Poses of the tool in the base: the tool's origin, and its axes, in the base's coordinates. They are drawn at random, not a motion.
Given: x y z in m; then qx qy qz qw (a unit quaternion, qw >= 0).
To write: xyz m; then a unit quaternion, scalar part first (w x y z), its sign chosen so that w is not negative. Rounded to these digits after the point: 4 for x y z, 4 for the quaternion.
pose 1, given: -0.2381 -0.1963 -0.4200 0.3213 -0.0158 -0.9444 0.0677
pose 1, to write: -0.2381 -0.1963 -0.4200 0.0677 0.3213 -0.0158 -0.9444
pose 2, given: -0.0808 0.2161 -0.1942 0.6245 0.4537 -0.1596 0.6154
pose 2, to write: -0.0808 0.2161 -0.1942 0.6154 0.6245 0.4537 -0.1596
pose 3, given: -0.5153 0.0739 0.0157 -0.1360 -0.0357 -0.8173 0.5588
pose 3, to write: -0.5153 0.0739 0.0157 0.5588 -0.1360 -0.0357 -0.8173
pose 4, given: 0.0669 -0.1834 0.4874 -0.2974 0.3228 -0.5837 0.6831
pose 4, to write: 0.0669 -0.1834 0.4874 0.6831 -0.2974 0.3228 -0.5837
